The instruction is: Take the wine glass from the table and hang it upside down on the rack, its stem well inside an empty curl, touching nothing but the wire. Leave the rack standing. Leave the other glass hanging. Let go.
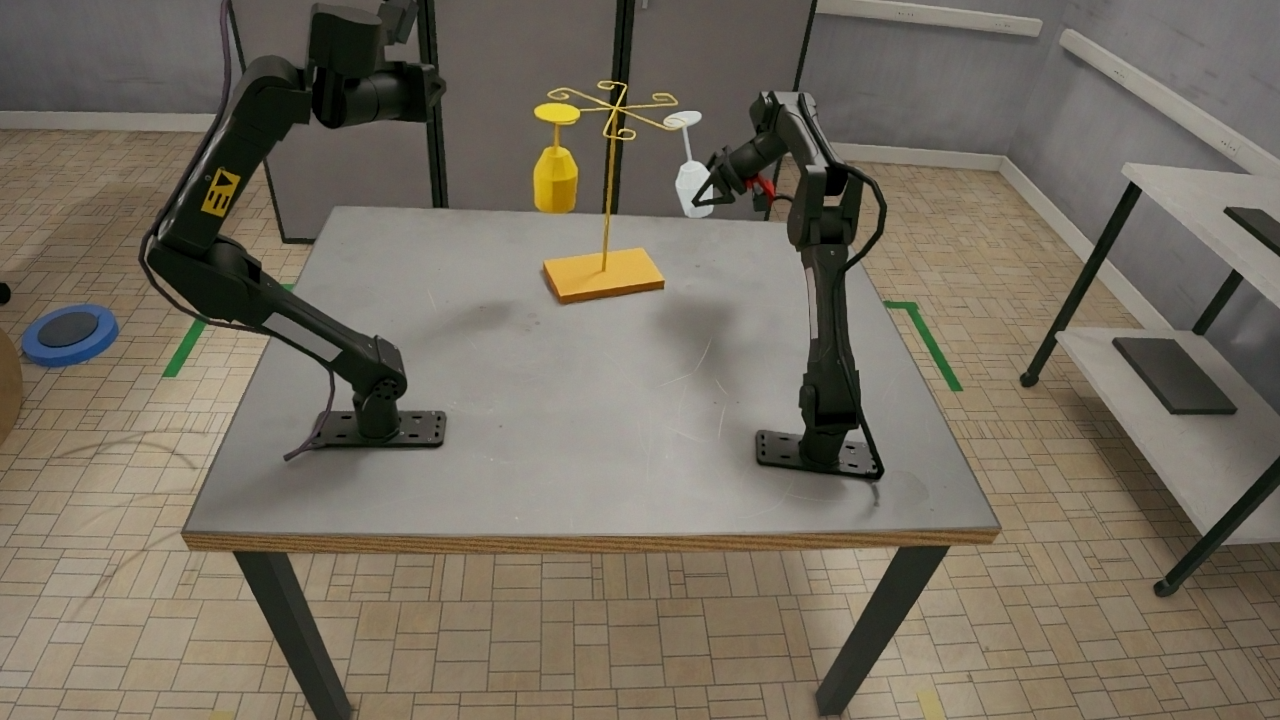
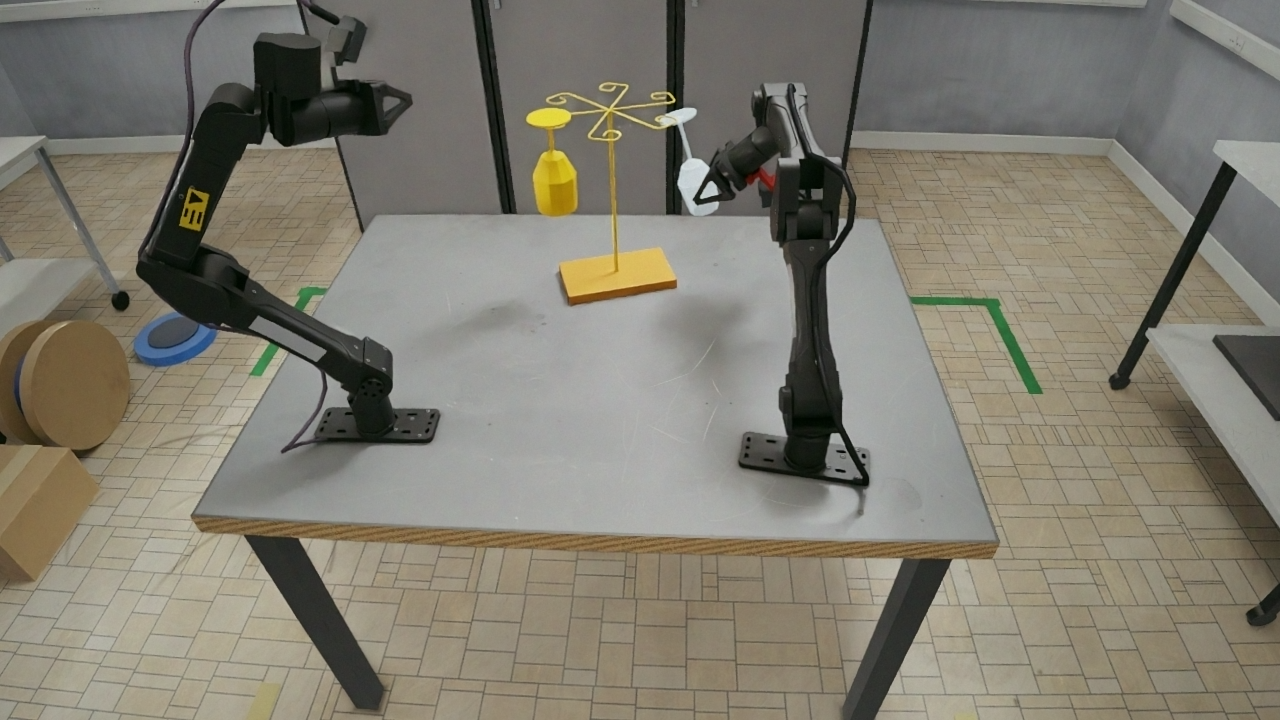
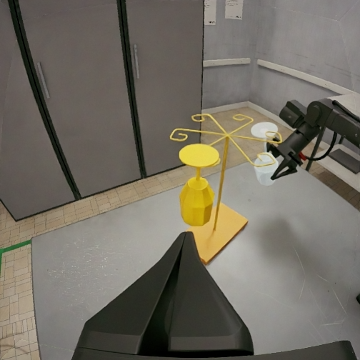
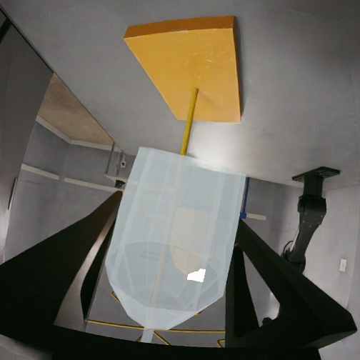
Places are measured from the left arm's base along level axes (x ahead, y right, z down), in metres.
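Pixels of known places: left gripper, fingertip midpoint: [image 1: 444, 85] [image 2: 410, 99]; right gripper, fingertip midpoint: [image 1: 694, 196] [image 2: 698, 194]; left arm's base, origin of the base link: [image 1: 380, 430] [image 2: 378, 426]; right arm's base, origin of the base link: [image 1: 816, 456] [image 2: 804, 460].
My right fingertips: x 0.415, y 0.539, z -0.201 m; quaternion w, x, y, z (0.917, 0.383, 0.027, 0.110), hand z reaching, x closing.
Ahead of a thing's pixels: the offset from my right fingertips to its top centre. "spot": to the spot under its first point. Level surfaces: height alone.
The pale clear wine glass {dx +0.004, dy -0.013, dz -0.160 m} [image 1: 692, 183] [image 2: 692, 181] [image 3: 265, 169] [image 4: 172, 235] is upside down in the air, tilted a little, its foot level with the wire curl at the right of the rack. My right gripper [image 1: 704, 190] [image 2: 706, 186] [image 4: 178, 212] is shut on its bowl. Whether the stem is inside the curl I cannot tell. The yellow rack {spot: dx +0.010, dy -0.163, dz +0.002 m} [image 1: 608, 192] [image 2: 614, 192] [image 3: 221, 185] stands upright on its orange base {spot: dx -0.005, dy -0.160, dz +0.182 m} [image 1: 604, 275] [image 2: 619, 276] [image 3: 225, 231] [image 4: 200, 70]. The yellow glass {dx -0.027, dy -0.263, dz -0.166 m} [image 1: 555, 179] [image 2: 554, 181] [image 3: 197, 201] hangs upside down at the left. My left gripper [image 2: 409, 100] [image 3: 187, 238] is shut and empty, high at the left.
Both arms are mounted on the grey table {dz +0.201 m} [image 1: 554, 429] [image 2: 554, 429] [image 3: 100, 285]. Several other wire curls spread from the top of the rack. Grey cabinets [image 1: 528, 98] [image 2: 581, 53] [image 3: 70, 90] stand behind the table. A white shelf unit [image 1: 1163, 447] is at the far right.
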